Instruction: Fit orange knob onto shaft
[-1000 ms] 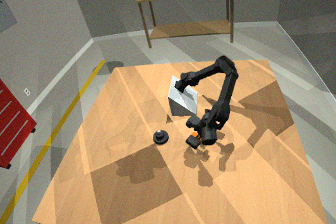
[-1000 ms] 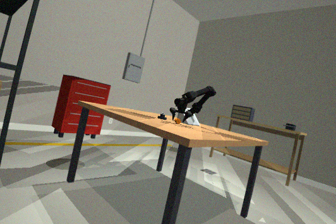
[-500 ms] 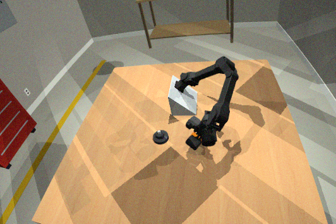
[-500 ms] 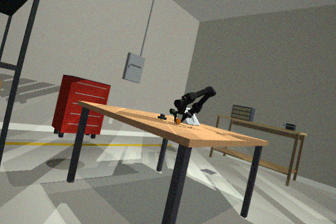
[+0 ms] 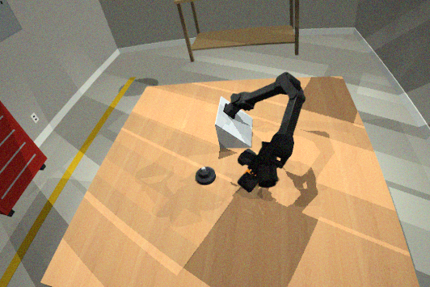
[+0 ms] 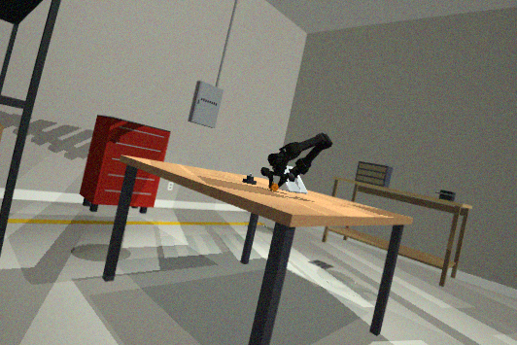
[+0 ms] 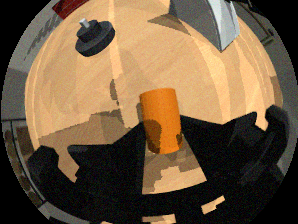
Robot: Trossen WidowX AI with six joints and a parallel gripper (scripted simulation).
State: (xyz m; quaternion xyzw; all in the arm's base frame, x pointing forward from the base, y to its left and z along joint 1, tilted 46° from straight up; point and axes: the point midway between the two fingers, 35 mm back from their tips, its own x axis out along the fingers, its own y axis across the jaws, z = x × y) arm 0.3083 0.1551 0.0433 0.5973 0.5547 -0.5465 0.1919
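The dark round pedestal lies 20 cm to the right of my gripper tip and 2 cm above it. The rest, counted from my gripper tip: orange knob: 1 cm ahead, 1 cm to the left, 1 cm above.
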